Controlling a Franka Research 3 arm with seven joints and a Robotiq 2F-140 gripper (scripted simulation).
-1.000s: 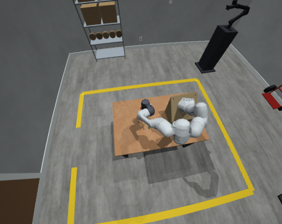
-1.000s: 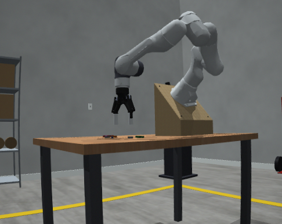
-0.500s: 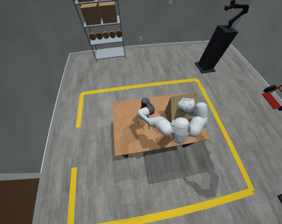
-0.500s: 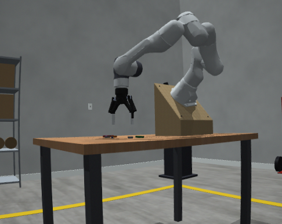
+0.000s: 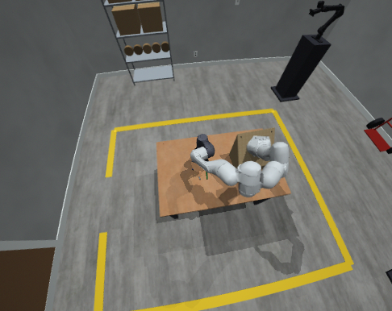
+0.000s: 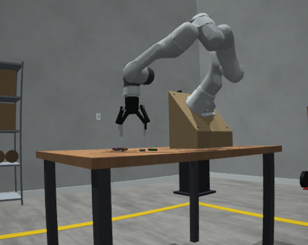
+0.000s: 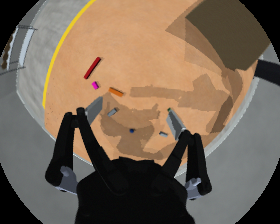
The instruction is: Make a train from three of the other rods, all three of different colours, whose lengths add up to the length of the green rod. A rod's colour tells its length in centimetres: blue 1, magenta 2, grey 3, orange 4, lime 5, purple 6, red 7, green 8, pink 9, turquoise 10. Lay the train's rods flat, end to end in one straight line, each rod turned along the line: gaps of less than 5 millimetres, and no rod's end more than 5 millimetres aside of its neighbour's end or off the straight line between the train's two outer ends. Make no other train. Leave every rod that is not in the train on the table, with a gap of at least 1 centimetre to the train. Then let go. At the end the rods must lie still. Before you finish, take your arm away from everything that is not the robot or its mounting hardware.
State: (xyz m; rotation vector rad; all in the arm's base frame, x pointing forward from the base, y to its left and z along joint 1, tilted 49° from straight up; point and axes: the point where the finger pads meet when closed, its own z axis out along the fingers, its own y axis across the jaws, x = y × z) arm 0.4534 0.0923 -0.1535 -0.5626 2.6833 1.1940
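Right now the small blue rod is 100 mm ahead of my hand, 80 mm below it and 50 mm to the left of it. The rest, counted from my hand: green rod (140 mm to the left, 80 mm below, 20 mm behind); magenta rod (120 mm to the right, 80 mm below, 30 mm ahead); orange rod (80 mm below, 60 mm to the right, 20 mm ahead).
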